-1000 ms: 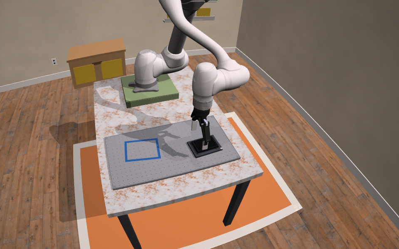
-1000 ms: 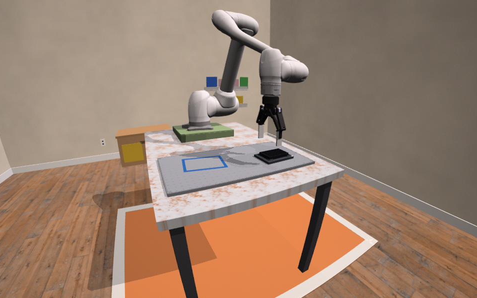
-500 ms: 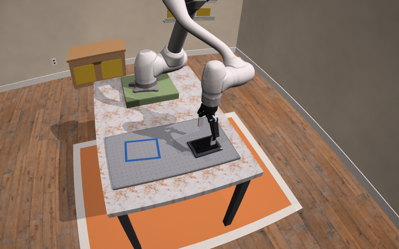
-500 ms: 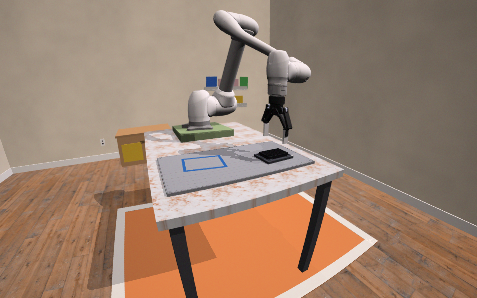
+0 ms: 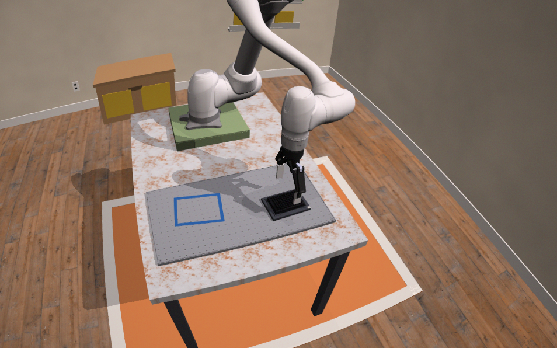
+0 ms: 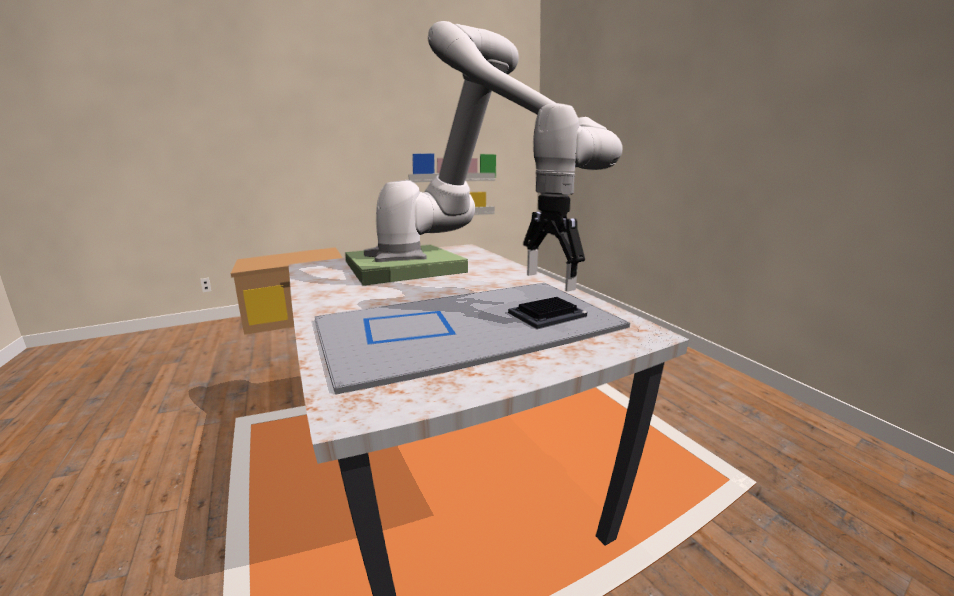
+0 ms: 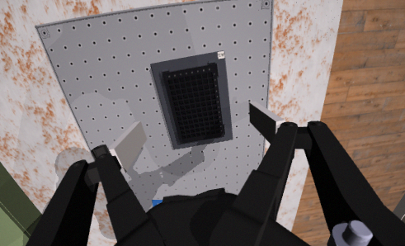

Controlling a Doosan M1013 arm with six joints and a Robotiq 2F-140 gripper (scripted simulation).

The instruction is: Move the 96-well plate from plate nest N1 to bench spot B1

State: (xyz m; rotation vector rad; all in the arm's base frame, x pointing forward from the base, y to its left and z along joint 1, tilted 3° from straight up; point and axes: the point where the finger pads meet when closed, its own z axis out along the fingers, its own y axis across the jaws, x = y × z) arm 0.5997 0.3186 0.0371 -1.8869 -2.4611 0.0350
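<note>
My hand is 80 mm above the black 96-well plate. Round my hand: dark plate nest (90 mm below).
</note>
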